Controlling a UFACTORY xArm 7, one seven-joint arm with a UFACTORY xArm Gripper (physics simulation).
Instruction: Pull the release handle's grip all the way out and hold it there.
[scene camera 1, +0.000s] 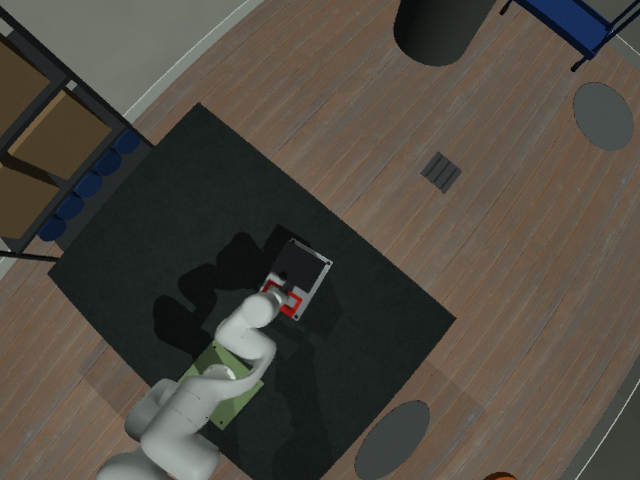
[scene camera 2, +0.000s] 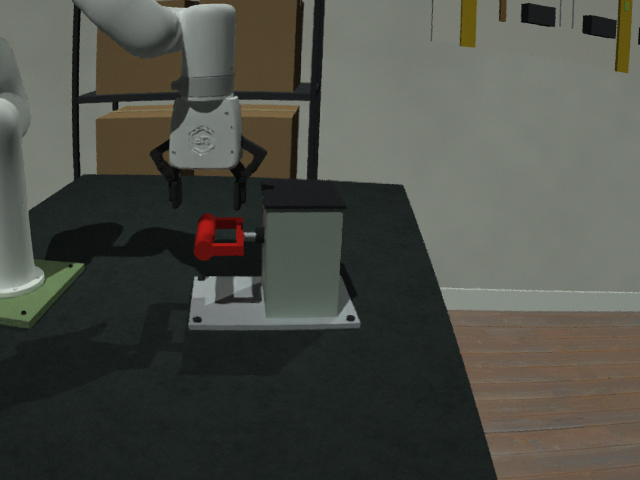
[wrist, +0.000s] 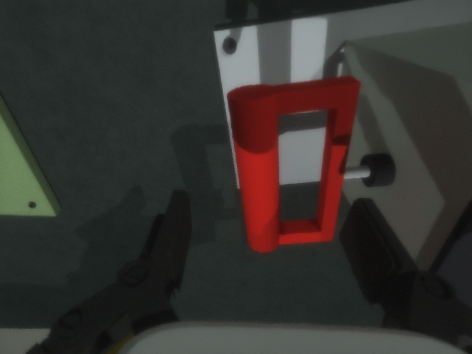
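The release handle's red grip (scene camera 1: 290, 312) (scene camera 2: 205, 236) (wrist: 260, 195) is a round bar on a rectangular frame. It stands out level from the grey-green housing (scene camera 2: 302, 263) (wrist: 410, 100) on a short metal rod (scene camera 2: 249, 235) (wrist: 356, 172) through a black collar (scene camera 2: 260, 235) (wrist: 378, 170). The housing sits on a light base plate (scene camera 2: 232, 315) (wrist: 240, 65). My gripper (scene camera 2: 206, 206) (wrist: 268, 213) is open and empty, pointing down just above the grip. In the wrist view its fingers stand on either side of the grip's near end. In scene camera 1 the arm hides part of the grip.
The housing's dark top (scene camera 1: 299, 266) (scene camera 2: 302, 195) rises close to the right finger in scene camera 2. The dark table top (scene camera 1: 361, 310) (scene camera 2: 361, 413) bears the green arm mount plate (scene camera 1: 222, 413) (scene camera 2: 51, 289) (wrist: 22, 185). Boxes (scene camera 2: 268, 134) stand on a shelf behind.
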